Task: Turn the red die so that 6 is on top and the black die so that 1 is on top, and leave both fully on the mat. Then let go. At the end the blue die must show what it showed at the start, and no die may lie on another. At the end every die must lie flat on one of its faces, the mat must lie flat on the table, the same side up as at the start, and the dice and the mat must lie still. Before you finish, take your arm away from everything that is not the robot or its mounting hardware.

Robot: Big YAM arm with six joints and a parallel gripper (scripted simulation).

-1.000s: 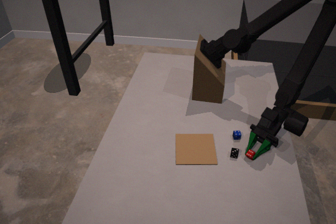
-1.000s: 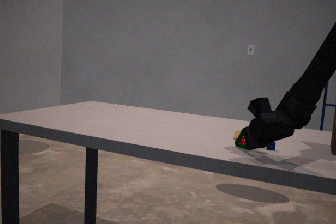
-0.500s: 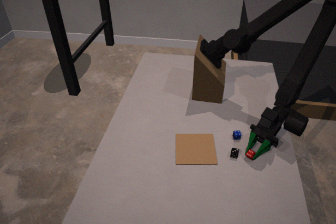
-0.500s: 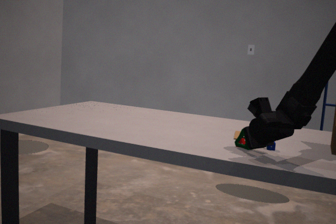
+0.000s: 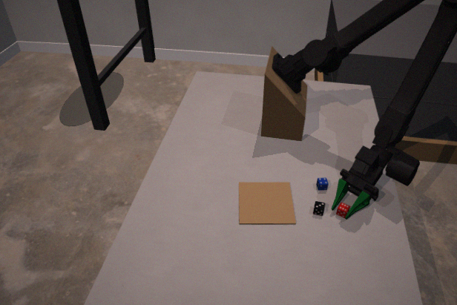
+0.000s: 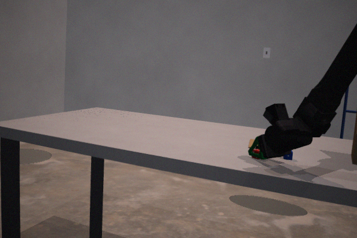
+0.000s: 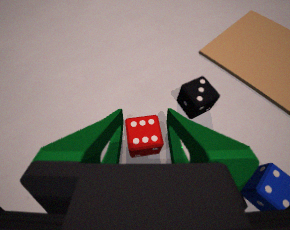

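Now: the red die 1 cm behind my hand and 1 cm to the left of it. The rest, counted from my hand: black die 1 cm behind, 5 cm to the right; tan mat 2 cm behind, 19 cm to the right, 2 cm below; blue die 9 cm behind, 4 cm to the right.
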